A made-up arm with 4 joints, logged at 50 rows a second.
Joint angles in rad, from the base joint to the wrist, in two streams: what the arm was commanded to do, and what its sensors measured. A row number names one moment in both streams.
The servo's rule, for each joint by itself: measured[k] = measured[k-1] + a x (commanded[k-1-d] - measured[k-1]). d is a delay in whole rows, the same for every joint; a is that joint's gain. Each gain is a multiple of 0.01, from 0.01 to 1. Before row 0 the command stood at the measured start. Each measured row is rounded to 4 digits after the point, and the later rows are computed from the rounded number. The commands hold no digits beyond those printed.
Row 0, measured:
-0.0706 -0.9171 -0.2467 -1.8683
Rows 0 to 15, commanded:
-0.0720 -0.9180 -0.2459 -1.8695
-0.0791 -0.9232 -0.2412 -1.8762
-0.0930 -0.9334 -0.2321 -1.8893
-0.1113 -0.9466 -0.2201 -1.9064
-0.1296 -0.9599 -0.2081 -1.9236
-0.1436 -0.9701 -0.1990 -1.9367
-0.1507 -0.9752 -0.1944 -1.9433
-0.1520 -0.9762 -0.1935 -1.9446
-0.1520 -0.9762 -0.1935 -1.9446
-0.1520 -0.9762 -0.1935 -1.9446
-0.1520 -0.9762 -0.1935 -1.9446
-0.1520 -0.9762 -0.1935 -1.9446
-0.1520 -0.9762 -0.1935 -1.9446
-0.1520 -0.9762 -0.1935 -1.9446
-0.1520 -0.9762 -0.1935 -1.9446
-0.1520 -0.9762 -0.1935 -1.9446
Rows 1 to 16, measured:
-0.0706 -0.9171 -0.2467 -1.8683
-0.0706 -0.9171 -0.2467 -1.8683
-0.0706 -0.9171 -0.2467 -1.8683
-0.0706 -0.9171 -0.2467 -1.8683
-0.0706 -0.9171 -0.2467 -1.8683
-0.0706 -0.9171 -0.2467 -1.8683
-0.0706 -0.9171 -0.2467 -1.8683
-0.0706 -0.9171 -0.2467 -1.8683
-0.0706 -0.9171 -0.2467 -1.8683
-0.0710 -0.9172 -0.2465 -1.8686
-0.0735 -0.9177 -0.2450 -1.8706
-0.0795 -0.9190 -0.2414 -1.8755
-0.0894 -0.9212 -0.2354 -1.8835
-0.1019 -0.9243 -0.2278 -1.8939
-0.1148 -0.9280 -0.2197 -1.9050
-0.1259 -0.9318 -0.2126 -1.9150
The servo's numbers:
d 9
a 0.31 0.08 0.28 0.26

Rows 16 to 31, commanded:
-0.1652 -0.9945 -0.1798 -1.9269
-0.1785 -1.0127 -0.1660 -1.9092
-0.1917 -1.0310 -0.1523 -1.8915
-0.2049 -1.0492 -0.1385 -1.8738
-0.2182 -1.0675 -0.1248 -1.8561
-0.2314 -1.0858 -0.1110 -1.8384
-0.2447 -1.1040 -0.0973 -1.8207
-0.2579 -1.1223 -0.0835 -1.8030
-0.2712 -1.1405 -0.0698 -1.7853
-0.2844 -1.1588 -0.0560 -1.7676
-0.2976 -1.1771 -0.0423 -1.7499
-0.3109 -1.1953 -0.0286 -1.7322
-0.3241 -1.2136 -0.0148 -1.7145
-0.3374 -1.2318 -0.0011 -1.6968
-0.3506 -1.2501 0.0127 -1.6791
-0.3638 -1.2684 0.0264 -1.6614
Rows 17 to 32, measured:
-0.1340 -0.9354 -0.2073 -1.9227
-0.1396 -0.9387 -0.2034 -1.9284
-0.1434 -0.9417 -0.2006 -1.9326
-0.1461 -0.9445 -0.1986 -1.9357
-0.1479 -0.9470 -0.1972 -1.9380
-0.1492 -0.9493 -0.1962 -1.9397
-0.1501 -0.9515 -0.1954 -1.9410
-0.1507 -0.9535 -0.1949 -1.9419
-0.1511 -0.9553 -0.1945 -1.9426
-0.1555 -0.9584 -0.1904 -1.9385
-0.1626 -0.9627 -0.1836 -1.9309
-0.1716 -0.9682 -0.1748 -1.9207
-0.1819 -0.9747 -0.1646 -1.9085
-0.1932 -0.9821 -0.1535 -1.8949
-0.2050 -0.9904 -0.1416 -1.8802
-0.2173 -0.9995 -0.1292 -1.8647

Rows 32 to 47, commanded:
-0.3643 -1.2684 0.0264 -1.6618
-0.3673 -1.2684 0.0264 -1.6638
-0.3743 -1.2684 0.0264 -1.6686
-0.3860 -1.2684 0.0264 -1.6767
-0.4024 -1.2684 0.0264 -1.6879
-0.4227 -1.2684 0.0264 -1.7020
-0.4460 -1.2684 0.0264 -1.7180
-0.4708 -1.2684 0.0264 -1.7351
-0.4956 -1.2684 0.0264 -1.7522
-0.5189 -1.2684 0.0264 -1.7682
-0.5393 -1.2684 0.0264 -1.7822
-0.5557 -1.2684 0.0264 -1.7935
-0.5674 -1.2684 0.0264 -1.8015
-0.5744 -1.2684 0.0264 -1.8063
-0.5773 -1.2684 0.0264 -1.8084
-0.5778 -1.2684 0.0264 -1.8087
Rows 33 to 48, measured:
-0.2299 -1.0093 -0.1164 -1.8487
-0.2427 -1.0198 -0.1034 -1.8322
-0.2556 -1.0309 -0.0901 -1.8154
-0.2686 -1.0426 -0.0767 -1.7984
-0.2817 -1.0548 -0.0632 -1.7812
-0.2948 -1.0675 -0.0496 -1.7639
-0.3080 -1.0806 -0.0360 -1.7465
-0.3212 -1.0942 -0.0224 -1.7290
-0.3344 -1.1081 -0.0087 -1.7114
-0.3437 -1.1209 0.0011 -1.6985
-0.3510 -1.1327 0.0082 -1.6895
-0.3582 -1.1436 0.0133 -1.6841
-0.3668 -1.1536 0.0170 -1.6822
-0.3778 -1.1628 0.0196 -1.6837
-0.3917 -1.1712 0.0215 -1.6885
-0.4085 -1.1790 0.0229 -1.6962

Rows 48 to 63, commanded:
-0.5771 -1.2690 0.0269 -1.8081
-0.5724 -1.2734 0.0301 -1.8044
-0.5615 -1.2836 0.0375 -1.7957
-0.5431 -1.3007 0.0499 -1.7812
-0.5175 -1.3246 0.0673 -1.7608
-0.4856 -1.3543 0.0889 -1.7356
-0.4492 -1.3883 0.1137 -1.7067
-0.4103 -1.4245 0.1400 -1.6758
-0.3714 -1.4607 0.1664 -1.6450
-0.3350 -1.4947 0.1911 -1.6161
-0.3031 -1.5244 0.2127 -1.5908
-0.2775 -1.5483 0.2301 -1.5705
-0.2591 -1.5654 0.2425 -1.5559
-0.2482 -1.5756 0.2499 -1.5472
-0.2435 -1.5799 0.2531 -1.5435
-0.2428 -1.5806 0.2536 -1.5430
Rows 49 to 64, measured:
-0.4278 -1.1862 0.0239 -1.7063
-0.4488 -1.1928 0.0246 -1.7182
-0.4705 -1.1988 0.0251 -1.7312
-0.4918 -1.2044 0.0255 -1.7445
-0.5116 -1.2095 0.0258 -1.7572
-0.5289 -1.2142 0.0260 -1.7687
-0.5430 -1.2185 0.0261 -1.7785
-0.5536 -1.2225 0.0262 -1.7863
-0.5611 -1.2262 0.0263 -1.7921
-0.5661 -1.2296 0.0265 -1.7963
-0.5681 -1.2331 0.0275 -1.7984
-0.5661 -1.2371 0.0303 -1.7977
-0.5590 -1.2422 0.0358 -1.7934
-0.5461 -1.2488 0.0446 -1.7849
-0.5273 -1.2572 0.0570 -1.7721
-0.5031 -1.2677 0.0729 -1.7551

